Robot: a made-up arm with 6 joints. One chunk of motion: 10 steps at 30 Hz.
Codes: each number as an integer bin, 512 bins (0 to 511) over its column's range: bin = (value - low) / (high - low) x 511, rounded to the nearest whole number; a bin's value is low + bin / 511 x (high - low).
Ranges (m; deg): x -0.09..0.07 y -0.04..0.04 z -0.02..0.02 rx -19..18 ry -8..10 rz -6..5
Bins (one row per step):
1: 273 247 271 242 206 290
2: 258 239 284 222 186 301
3: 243 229 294 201 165 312
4: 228 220 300 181 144 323
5: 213 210 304 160 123 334
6: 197 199 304 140 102 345
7: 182 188 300 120 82 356
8: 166 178 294 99 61 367
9: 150 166 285 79 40 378
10: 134 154 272 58 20 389
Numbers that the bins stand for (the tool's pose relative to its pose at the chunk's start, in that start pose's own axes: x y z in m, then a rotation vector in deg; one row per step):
1: -0.0045 -0.0013 0.0012 -1.48 -0.74 0.24
2: -0.0092 -0.0026 0.0022 -2.93 -1.45 0.48
3: -0.0139 -0.0041 0.0030 -4.45 -2.19 0.72
4: -0.0186 -0.0056 0.0035 -5.89 -2.93 0.95
5: -0.0233 -0.0071 0.0038 -7.41 -3.67 1.19
6: -0.0283 -0.0088 0.0038 -8.86 -4.41 1.43
7: -0.0330 -0.0106 0.0035 -10.31 -5.11 1.66
8: -0.0380 -0.0121 0.0030 -11.83 -5.85 1.90
9: -0.0430 -0.0140 0.0023 -13.28 -6.59 2.14
10: -0.0480 -0.0159 0.0013 -14.80 -7.30 2.37

